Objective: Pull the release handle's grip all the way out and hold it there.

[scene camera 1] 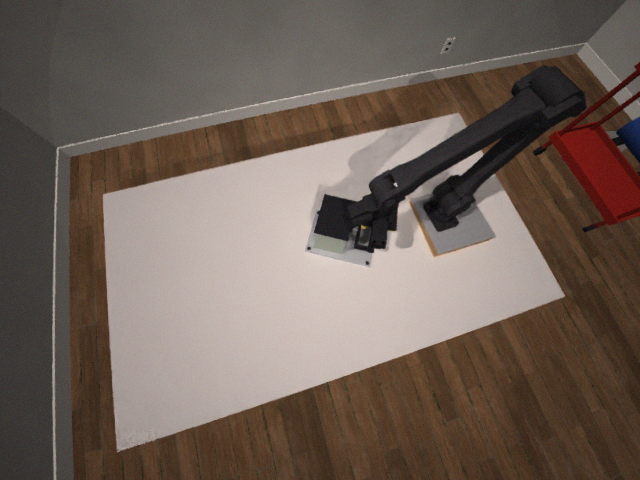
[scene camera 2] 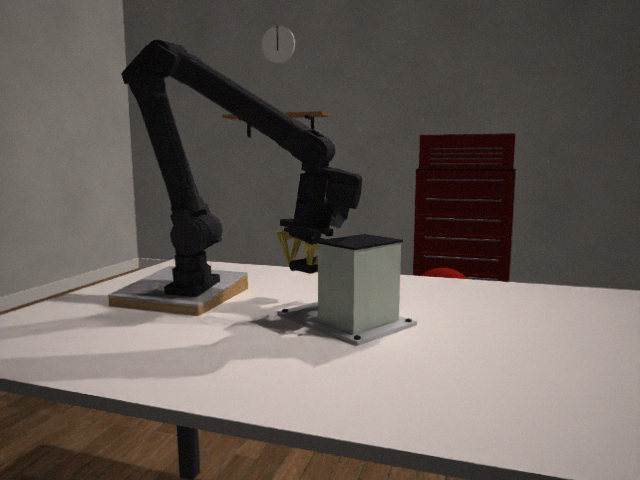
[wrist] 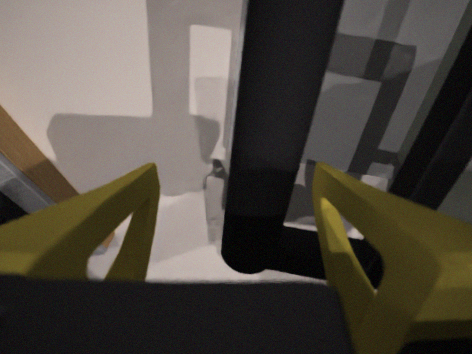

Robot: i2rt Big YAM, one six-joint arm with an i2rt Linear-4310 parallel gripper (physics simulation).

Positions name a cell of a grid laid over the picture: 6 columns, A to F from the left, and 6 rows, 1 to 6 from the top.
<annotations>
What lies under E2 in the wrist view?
A grey bolted plate.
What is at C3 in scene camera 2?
The gripper.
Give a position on a release handle grip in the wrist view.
D1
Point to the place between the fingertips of the gripper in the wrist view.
At C3
</annotations>
